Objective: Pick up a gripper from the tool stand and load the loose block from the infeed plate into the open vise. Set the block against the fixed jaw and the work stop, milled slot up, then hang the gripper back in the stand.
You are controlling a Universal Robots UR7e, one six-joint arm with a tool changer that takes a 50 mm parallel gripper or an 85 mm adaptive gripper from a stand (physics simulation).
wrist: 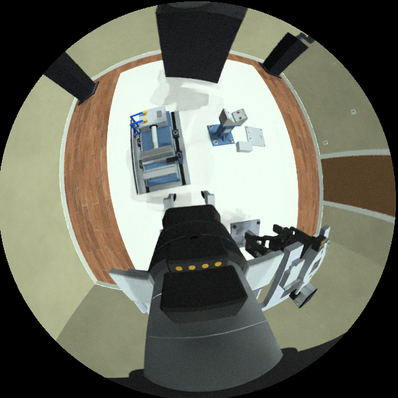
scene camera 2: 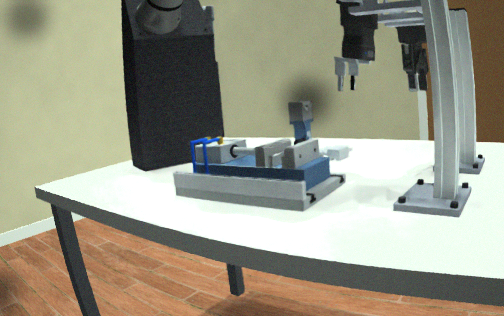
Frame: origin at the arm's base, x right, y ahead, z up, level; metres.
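Where they show: arm's base at its link origin: (scene camera 2: 156,17).
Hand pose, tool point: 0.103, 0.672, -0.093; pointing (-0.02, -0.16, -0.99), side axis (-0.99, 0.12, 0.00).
Things, the pixels of their top centre, and the offset from my tool point, as dx, dy, dz. "spot": a spot on its surface instead.
- light grey block at its top centre: (scene camera 2: 338,147) -0.255, -0.182, -0.348
- vise at its top centre: (scene camera 2: 256,141) +0.069, -0.226, -0.278
- upright at a spot on its surface: (scene camera 2: 465,90) spot: -0.191, +0.193, -0.195
My gripper (scene camera 2: 346,82) (wrist: 189,198), the small parallel one, is on the arm, open and empty, fingers down, high beside the tool stand (scene camera 2: 442,110) (wrist: 245,230). In the wrist view, light stand plates flank its coupling. The black adaptive gripper (scene camera 2: 414,65) (wrist: 285,241) hangs in the stand. A light grey block (scene camera 2: 337,152) (wrist: 244,147) is at the infeed plate (wrist: 255,135); its slot cannot be made out. The vise (scene camera 2: 240,185) (wrist: 160,141) is open, with the fixed jaw (scene camera 2: 301,153) (wrist: 160,172) apart from the moving jaw (scene camera 2: 265,154) (wrist: 156,152).
A blue pedestal (scene camera 2: 302,131) (wrist: 221,135) with grey angled pieces stands between the vise and the infeed plate. Blue hoses (scene camera 2: 193,155) (wrist: 134,125) rise at the vise's rear end. The dark robot base column (scene camera 2: 172,100) (wrist: 197,45) stands behind. Another stand upright (scene camera 2: 465,90) is at the right.
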